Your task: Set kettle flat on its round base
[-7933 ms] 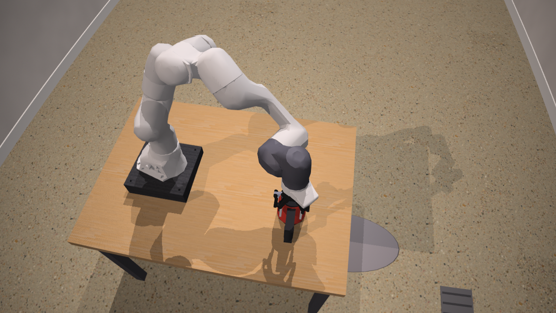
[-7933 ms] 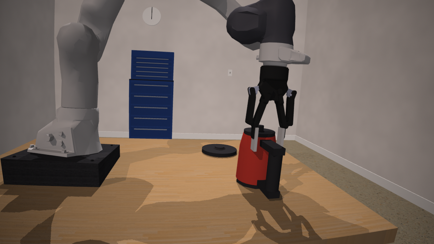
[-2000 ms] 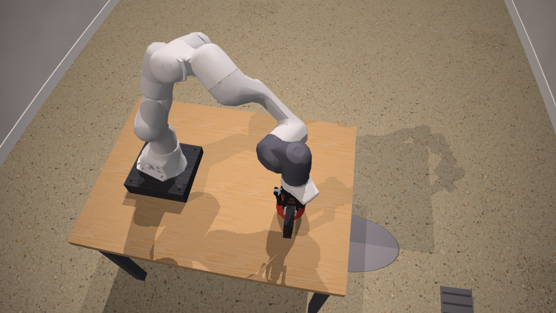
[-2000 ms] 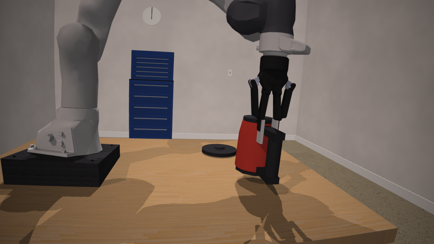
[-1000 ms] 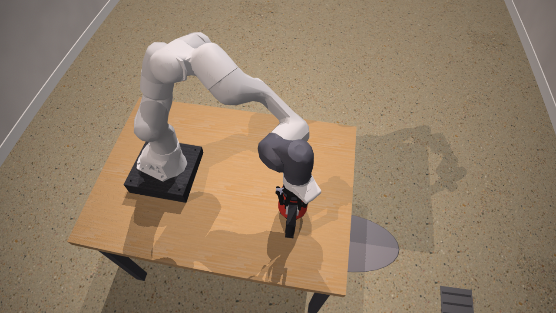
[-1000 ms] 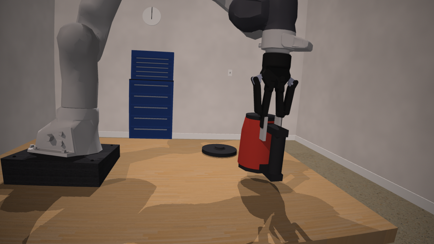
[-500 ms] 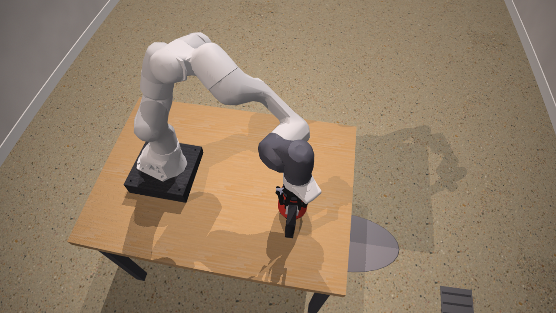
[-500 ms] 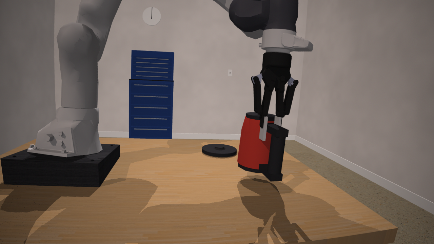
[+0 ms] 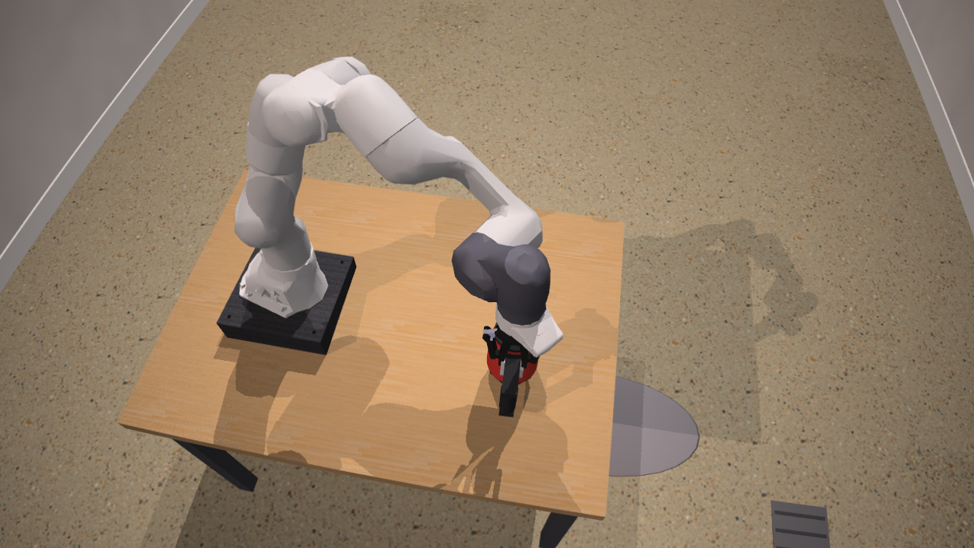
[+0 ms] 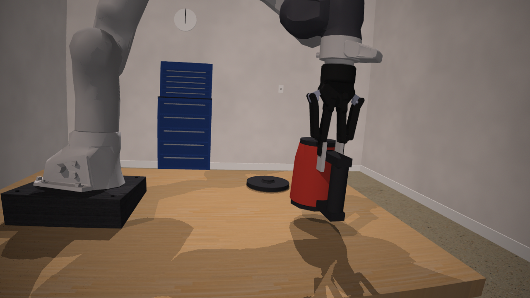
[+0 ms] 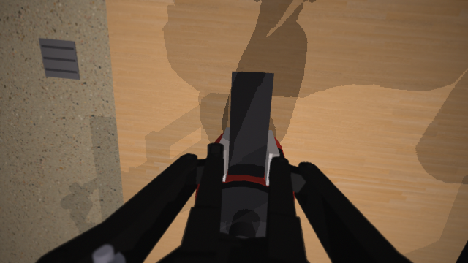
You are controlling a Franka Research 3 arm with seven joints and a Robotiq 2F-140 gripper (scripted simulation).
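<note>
My gripper is now 5 cm above the kettle and 3 cm to the right of it. The rest, counted from my hand: round black base: 37 cm to the left, 17 cm below, 9 cm behind.
</note>
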